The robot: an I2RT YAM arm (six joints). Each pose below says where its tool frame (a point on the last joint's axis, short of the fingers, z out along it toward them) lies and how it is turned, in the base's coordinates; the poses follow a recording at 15 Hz.
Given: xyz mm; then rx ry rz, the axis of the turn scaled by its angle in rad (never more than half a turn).
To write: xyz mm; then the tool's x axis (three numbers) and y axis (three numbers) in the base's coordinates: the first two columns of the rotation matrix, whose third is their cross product. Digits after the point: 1 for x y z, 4 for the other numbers.
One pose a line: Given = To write
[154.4 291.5 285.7 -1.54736 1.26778 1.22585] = [154.4 291.5 285.7 0.0395 -0.2327 -0.9717 -0.9790 -0.2036 0.0089]
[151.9 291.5 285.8 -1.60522 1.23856 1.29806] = [151.9 291.5 285.8 0.0323 -0.2365 -0.9711 -0.9589 -0.2812 0.0366]
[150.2 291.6 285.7 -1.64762 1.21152 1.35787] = [150.2 291.6 285.7 0.0255 -0.2367 -0.9713 -0.9381 -0.3414 0.0585]
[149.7 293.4 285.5 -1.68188 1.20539 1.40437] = [149.7 293.4 285.5 0.0133 -0.2483 -0.9686 -0.9198 -0.3830 0.0856]
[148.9 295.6 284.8 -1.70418 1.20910 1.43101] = [148.9 295.6 284.8 0.0040 -0.2615 -0.9652 -0.9080 -0.4053 0.1061]
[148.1 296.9 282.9 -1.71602 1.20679 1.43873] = [148.1 296.9 282.9 0.0046 -0.2662 -0.9639 -0.9029 -0.4155 0.1104]
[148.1 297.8 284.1 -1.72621 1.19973 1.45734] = [148.1 297.8 284.1 0.0010 -0.2667 -0.9638 -0.8946 -0.4309 0.1183]
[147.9 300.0 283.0 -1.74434 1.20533 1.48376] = [147.9 300.0 283.0 -0.0098 -0.2795 -0.9601 -0.8825 -0.4491 0.1397]
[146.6 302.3 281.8 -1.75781 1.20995 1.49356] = [146.6 302.3 281.8 -0.0125 -0.2896 -0.9571 -0.8761 -0.4581 0.1501]
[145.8 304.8 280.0 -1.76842 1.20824 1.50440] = [145.8 304.8 280.0 -0.0140 -0.2942 -0.9556 -0.8696 -0.4681 0.1568]
